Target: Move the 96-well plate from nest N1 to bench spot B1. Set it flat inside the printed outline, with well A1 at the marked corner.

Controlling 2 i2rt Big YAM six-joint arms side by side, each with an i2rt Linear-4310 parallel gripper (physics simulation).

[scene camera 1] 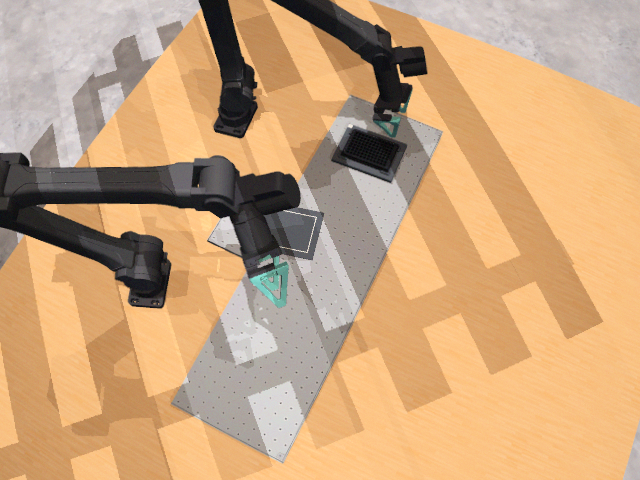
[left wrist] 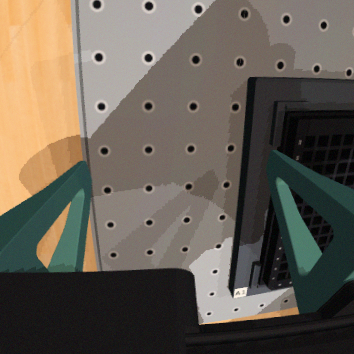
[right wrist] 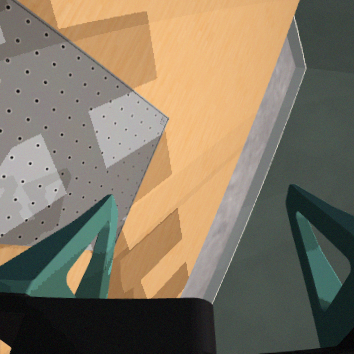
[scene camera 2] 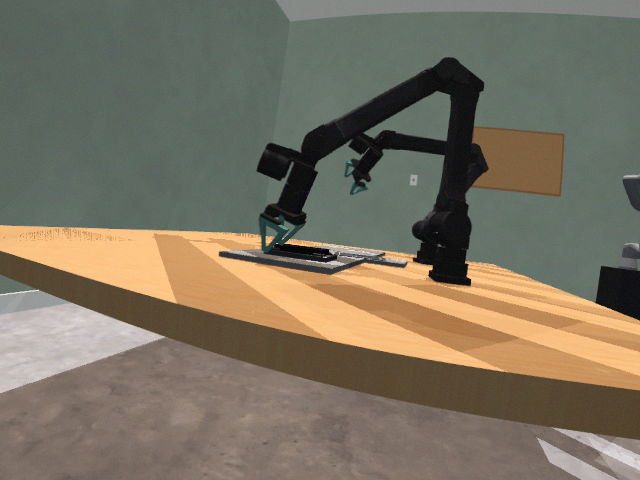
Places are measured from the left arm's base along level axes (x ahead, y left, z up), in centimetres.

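Where they show: left gripper, fingertip midpoint: [scene camera 1: 398, 124] [left wrist: 178, 163] [scene camera 2: 272, 248]; right gripper, fingertip midpoint: [scene camera 1: 278, 297] [right wrist: 200, 197] [scene camera 2: 348, 185]; left arm's base, origin of the base link: [scene camera 1: 236, 118] [scene camera 2: 448, 280]; right arm's base, origin of the base link: [scene camera 1: 150, 283] [scene camera 2: 426, 263].
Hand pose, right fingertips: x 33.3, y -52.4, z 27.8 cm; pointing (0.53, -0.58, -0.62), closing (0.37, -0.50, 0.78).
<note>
Things, the pixels of their top centre, and the offset from my right fingertips. "spot": a spot on its surface instead. Level surfaces: height alone.
- black 96-well plate, middle of its top: [left wrist: 335, 211] [scene camera 1: 370, 148] [scene camera 2: 302, 246] dx +4.4, dy +51.5, dz -23.9 cm
- dark nest, middle of its top: [left wrist: 328, 205] [scene camera 1: 370, 150] [scene camera 2: 302, 249] dx +4.4, dy +51.5, dz -24.8 cm
- white A1 label, surface spot: [left wrist: 240, 292] [scene camera 1: 350, 126] spot: dx -2.7, dy +57.5, dz -25.3 cm
- dark pad with a white printed outline, surface spot: [scene camera 1: 312, 235] spot: dx -2.2, dy +24.9, dz -26.3 cm
- perforated grey board, its level: dz -26.5 cm
- wooden table, its level: dz -27.8 cm
- light panel, its level: dz -26.5 cm
The black 96-well plate [scene camera 1: 372, 148] [scene camera 2: 302, 250] [left wrist: 325, 150] sits in the dark nest [scene camera 1: 361, 169] [left wrist: 260, 125]. A white A1 label [scene camera 1: 351, 126] [left wrist: 240, 292] marks one nest corner. My left gripper [scene camera 1: 399, 122] [scene camera 2: 273, 248] [left wrist: 178, 163] is open and low, beside the plate. In its wrist view one finger overlaps the plate's near long edge and the other is over the board's edge; the plate is not between them. My right gripper [scene camera 1: 276, 289] [scene camera 2: 350, 184] [right wrist: 200, 197] is open and empty, high above the board. A dark pad with a white printed outline [scene camera 1: 312, 235] is partly hidden by the right arm; its marked corner cannot be made out.
The perforated grey board [scene camera 1: 242, 403] [scene camera 2: 242, 254] [left wrist: 125, 125] [right wrist: 30, 105] lies on the wooden table [scene camera 1: 491, 206] [scene camera 2: 232, 310]. The right forearm crosses over the outlined pad. A light panel [scene camera 1: 219, 237] juts from the board beside that pad. Striped shadows cross the table and board.
</note>
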